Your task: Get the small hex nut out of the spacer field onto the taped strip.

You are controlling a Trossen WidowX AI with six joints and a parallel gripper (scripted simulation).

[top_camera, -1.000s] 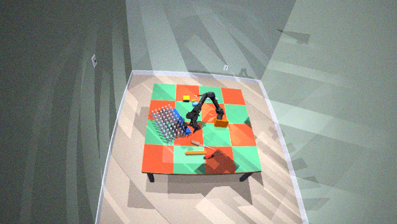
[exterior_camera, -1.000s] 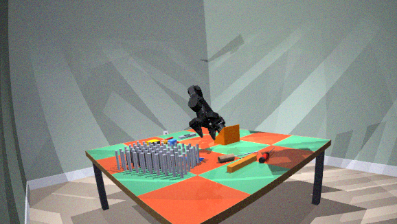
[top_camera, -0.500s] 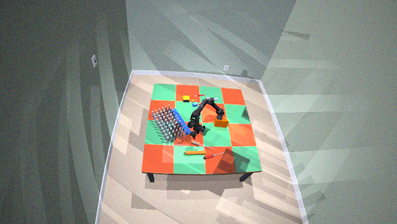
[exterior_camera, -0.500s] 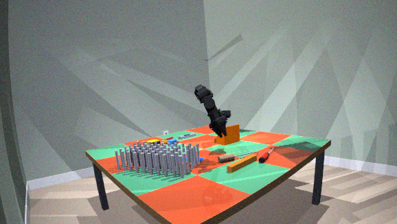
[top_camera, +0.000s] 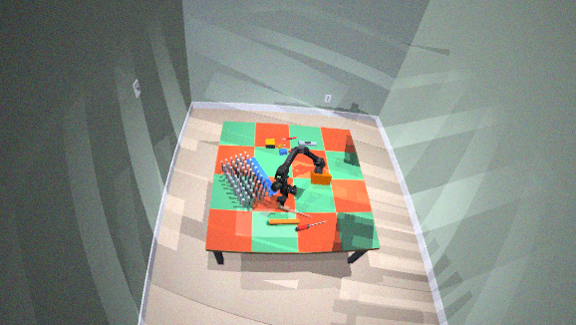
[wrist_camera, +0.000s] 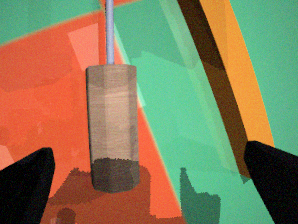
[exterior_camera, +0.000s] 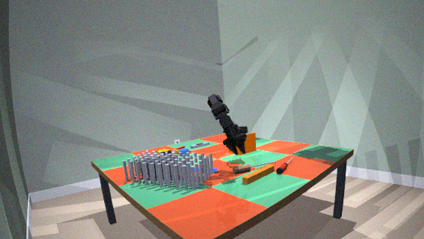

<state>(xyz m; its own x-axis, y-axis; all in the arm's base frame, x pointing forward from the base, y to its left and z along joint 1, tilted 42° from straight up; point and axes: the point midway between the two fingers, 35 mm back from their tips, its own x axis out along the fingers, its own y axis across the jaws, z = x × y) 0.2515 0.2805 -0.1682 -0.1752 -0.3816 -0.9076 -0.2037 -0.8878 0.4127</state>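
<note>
Right now my gripper tip is 20 mm past the orange level, 120 mm to the right of it and 80 mm above it. The rest, counted from my gripper tip: blue block 60 mm ahead, 550 mm to the right, 80 mm below; then yellow block 190 mm ahead, 630 mm to the right, 70 mm below; then blue taped strip 210 mm ahead, 280 mm to the right, 100 mm below.
</note>
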